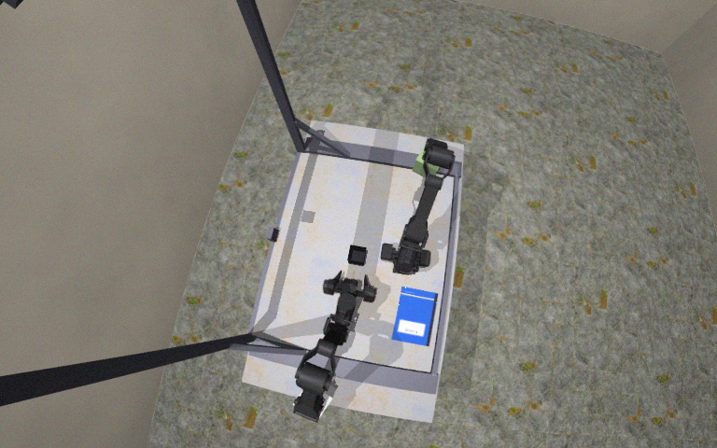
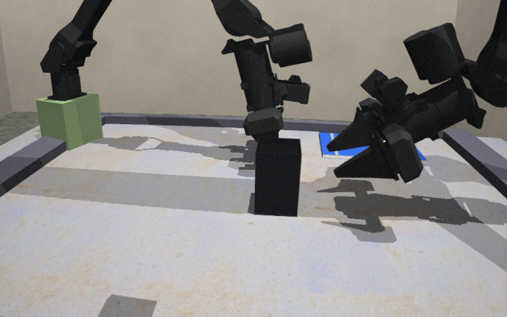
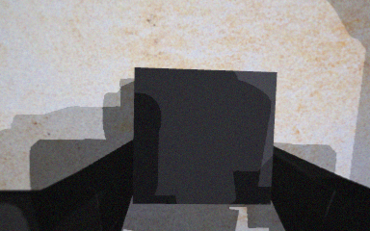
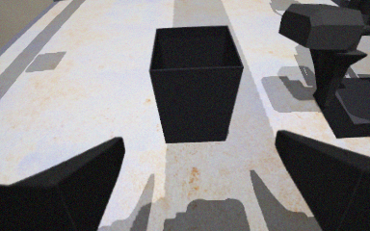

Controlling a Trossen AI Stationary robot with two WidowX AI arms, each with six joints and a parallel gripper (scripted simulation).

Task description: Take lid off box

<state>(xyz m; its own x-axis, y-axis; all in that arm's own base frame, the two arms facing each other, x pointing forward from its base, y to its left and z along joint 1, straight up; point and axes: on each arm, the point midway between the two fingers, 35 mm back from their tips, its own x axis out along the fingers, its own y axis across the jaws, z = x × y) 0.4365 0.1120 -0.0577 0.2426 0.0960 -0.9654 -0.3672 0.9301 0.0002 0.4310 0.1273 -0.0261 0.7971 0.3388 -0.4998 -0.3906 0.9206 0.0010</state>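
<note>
Now: the black lid 10 mm ahead of my left hand, 20 mm to the right of it and 30 mm below it. From my left hand the other things lie so: black box (170 mm behind, 60 mm to the right); then blue book (140 mm ahead, 180 mm to the right, 40 mm below).
</note>
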